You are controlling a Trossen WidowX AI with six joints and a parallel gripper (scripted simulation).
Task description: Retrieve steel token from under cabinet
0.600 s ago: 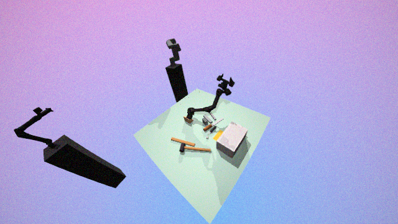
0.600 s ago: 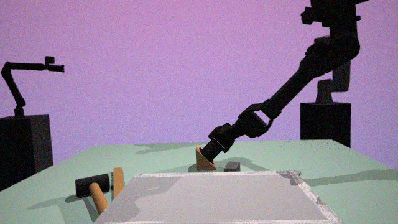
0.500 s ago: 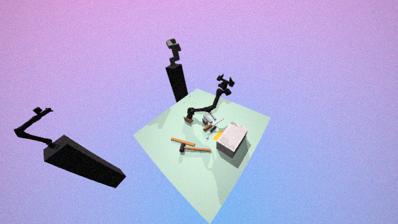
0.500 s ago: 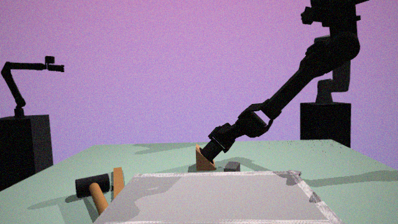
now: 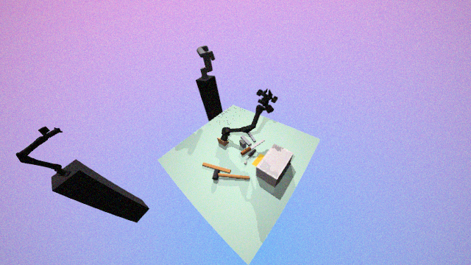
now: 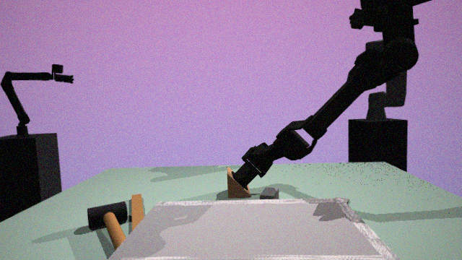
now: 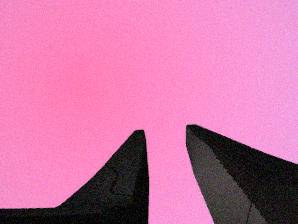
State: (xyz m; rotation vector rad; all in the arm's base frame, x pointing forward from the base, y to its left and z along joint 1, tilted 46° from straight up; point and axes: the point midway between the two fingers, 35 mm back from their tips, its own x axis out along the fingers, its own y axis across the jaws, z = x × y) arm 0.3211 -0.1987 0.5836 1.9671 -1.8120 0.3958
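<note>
Now: gripper tip 580 mm above the small grey piece, 390 mm to the left of it and 40 mm past it. The rest, counted from my gripper tip: grey tool 580 mm below, 190 mm behind, 30 mm to the right; then flat wooden stick 580 mm below, 570 mm to the right, 270 mm behind; then grey block 550 mm below, 210 mm to the right, 170 mm behind.
</note>
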